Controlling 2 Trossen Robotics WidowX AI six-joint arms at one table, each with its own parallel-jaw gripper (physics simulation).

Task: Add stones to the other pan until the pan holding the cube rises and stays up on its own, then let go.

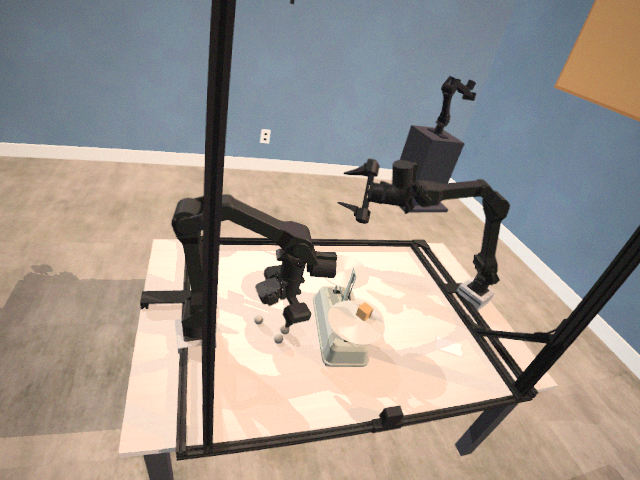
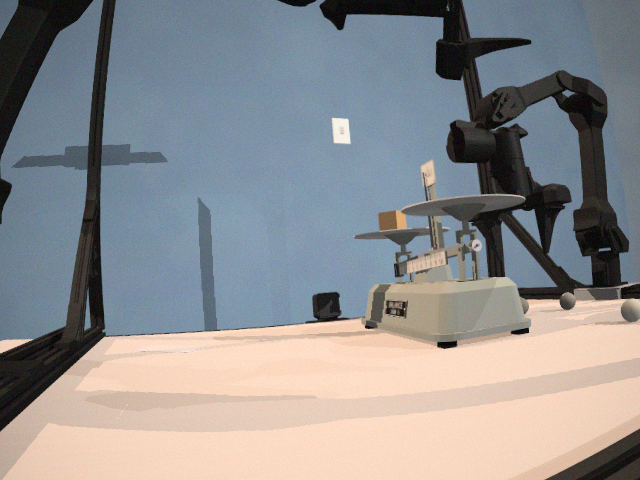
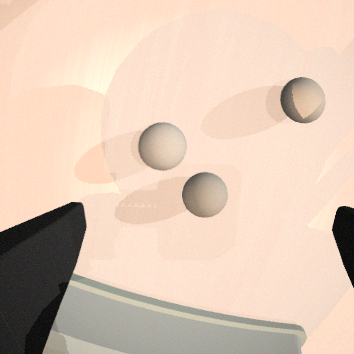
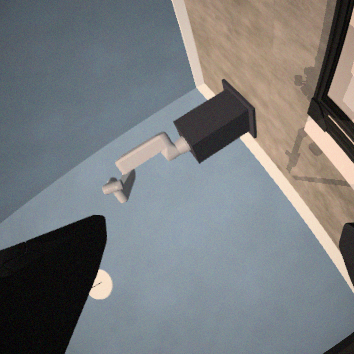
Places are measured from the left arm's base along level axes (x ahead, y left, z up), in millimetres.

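Where they show: left gripper, between the fingertips: (image 1: 281, 314) (image 2: 522, 257) (image 3: 215, 218); right gripper, between the fingertips: (image 1: 340, 187) (image 4: 230, 233); left arm's base, origin of its link: (image 1: 195, 330) (image 2: 607, 285); right arm's base, origin of its link: (image 1: 477, 288).
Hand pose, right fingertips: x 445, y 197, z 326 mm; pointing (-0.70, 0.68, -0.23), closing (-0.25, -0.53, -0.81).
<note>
Things, the pixels of their top centre, and the offset from my right fingertips. "spot": a spot on its surface instead. Level surfaces: height alone.
- orange cube, centre of its top: (image 2: 391, 212) (image 1: 366, 307) dz -174, dx -29, dy -332 mm
- pale green balance scale, centre of its top: (image 2: 422, 162) (image 1: 357, 271) dz -115, dx -33, dy -254 mm
- second stone, centre of its top: (image 3: 207, 204) (image 2: 520, 297) (image 1: 285, 326) dz -320, dx -199, dy -232 mm
- third stone, centre of its top: (image 3: 160, 152) (image 1: 279, 335) dz -320, dx -226, dy -261 mm
- scale's upright dial, a spot on its surface: (image 2: 428, 173) (image 1: 353, 275) spot: dz -132, dx -39, dy -250 mm
- table, height of its surface: dz -348 mm
An orange cube (image 1: 364, 311) (image 2: 392, 220) rests on one pan (image 1: 348, 328) (image 2: 369, 235) of the pale green balance scale (image 1: 343, 356) (image 2: 465, 312) (image 3: 180, 317). That pan sits low. The other pan (image 2: 465, 203) is raised and shows no stone. Several round grey stones lie on the table beside the scale: one stone (image 1: 258, 319) (image 3: 302, 100) lies apart, while a second stone (image 1: 284, 329) (image 3: 205, 194) and a third stone (image 1: 278, 338) (image 3: 162, 146) lie close together. My left gripper (image 1: 281, 305) (image 3: 215, 218) is open and empty above the stones. My right gripper (image 1: 342, 188) (image 4: 230, 233) is open and empty, raised high beyond the table's far edge.
The scale's upright dial (image 1: 351, 284) (image 2: 428, 173) stands up between the pans. A black frame (image 1: 449, 413) (image 2: 77, 320) runs around the table (image 1: 310, 408) (image 2: 258, 439), with tall posts. A dark pedestal (image 1: 433, 155) (image 4: 217, 125) with a small arm stands on the floor behind.
</note>
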